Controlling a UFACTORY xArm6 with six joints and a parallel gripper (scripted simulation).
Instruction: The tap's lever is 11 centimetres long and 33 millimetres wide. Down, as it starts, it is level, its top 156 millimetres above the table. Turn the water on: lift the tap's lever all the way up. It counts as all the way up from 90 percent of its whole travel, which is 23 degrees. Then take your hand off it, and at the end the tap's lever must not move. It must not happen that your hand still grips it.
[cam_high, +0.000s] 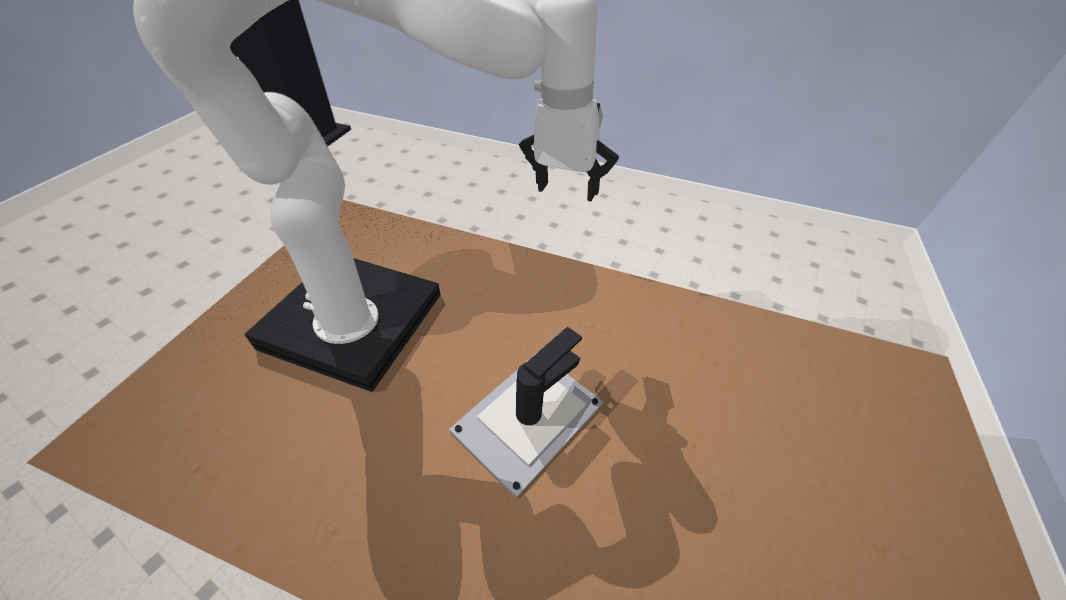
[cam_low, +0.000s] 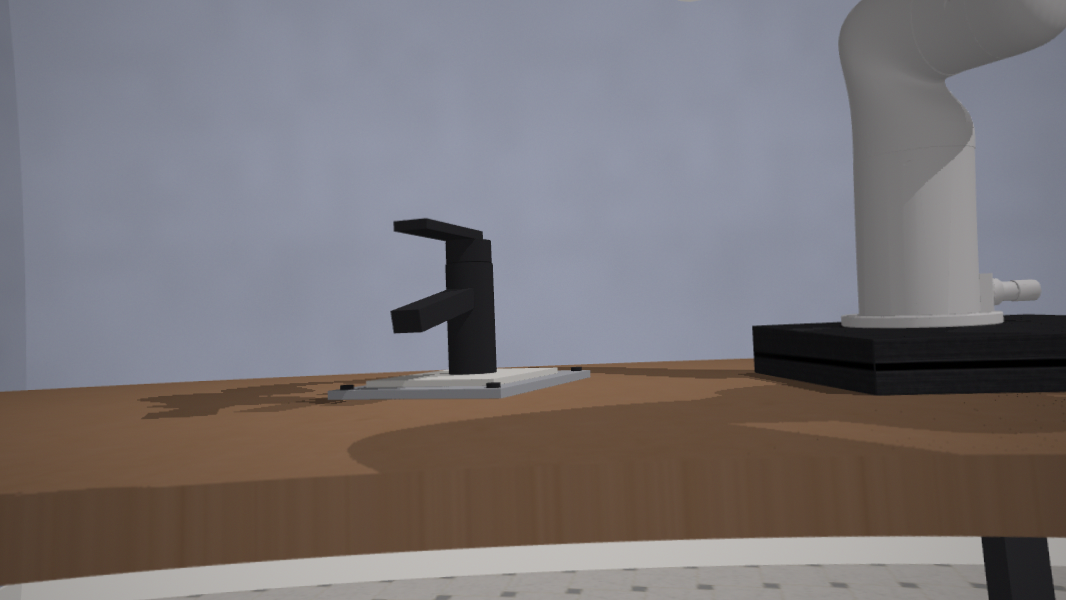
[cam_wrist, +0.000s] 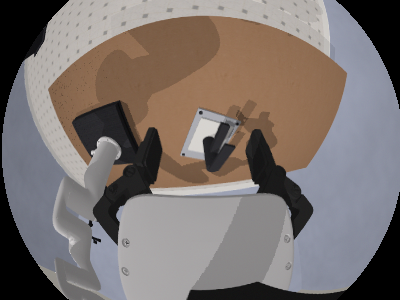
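Now: hand 250 mm to the left of the black tap lever, 180 mm above it and 40 mm short of it.
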